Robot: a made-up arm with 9 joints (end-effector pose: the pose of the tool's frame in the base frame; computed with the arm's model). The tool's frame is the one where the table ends.
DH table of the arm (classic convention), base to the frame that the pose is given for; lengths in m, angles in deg. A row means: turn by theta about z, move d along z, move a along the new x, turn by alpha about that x. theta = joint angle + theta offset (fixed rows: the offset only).
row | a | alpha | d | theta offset
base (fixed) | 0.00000 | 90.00 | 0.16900 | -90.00
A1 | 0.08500 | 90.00 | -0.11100 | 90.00
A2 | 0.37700 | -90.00 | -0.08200 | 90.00
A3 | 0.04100 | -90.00 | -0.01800 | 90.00
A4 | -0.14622 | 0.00 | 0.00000 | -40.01
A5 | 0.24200 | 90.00 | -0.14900 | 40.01
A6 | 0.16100 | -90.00 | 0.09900 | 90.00
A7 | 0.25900 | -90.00 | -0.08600 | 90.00
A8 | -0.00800 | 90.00 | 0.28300 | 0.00
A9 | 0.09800 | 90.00 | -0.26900 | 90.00
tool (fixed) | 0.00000 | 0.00 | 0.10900 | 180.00
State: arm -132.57 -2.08 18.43 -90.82 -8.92 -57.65 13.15 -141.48 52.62
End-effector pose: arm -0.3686 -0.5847 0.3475 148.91 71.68 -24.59
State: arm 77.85 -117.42 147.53 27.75 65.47 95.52 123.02 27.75 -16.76
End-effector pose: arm 0.3903 0.2320 0.6130 22.80 62.38 17.75
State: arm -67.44 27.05 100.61 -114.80 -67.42 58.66 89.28 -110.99 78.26
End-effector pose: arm -0.8116 -0.1003 0.6923 57.25 -26.49 14.54
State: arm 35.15 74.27 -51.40 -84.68 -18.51 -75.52 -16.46 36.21 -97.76
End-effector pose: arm 0.1438 -0.5869 -0.3130 81.27 33.14 130.91
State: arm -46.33 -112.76 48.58 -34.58 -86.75 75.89 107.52 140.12 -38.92
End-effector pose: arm 0.7174 -0.4315 0.5376 -22.65 -124.54 -46.41
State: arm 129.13 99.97 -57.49 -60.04 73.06 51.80 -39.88 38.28 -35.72
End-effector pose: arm -0.2701 -0.7879 0.2003 -159.65 -33.35 9.62
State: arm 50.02 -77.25 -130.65 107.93 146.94 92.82 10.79 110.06 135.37
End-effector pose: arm -0.3476 0.0046 0.1814 88.28 96.86 -119.28
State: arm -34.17 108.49 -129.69 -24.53 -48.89 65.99 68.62 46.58 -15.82
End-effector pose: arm 0.5979 0.3093 0.3180 -1.75 123.64 17.75
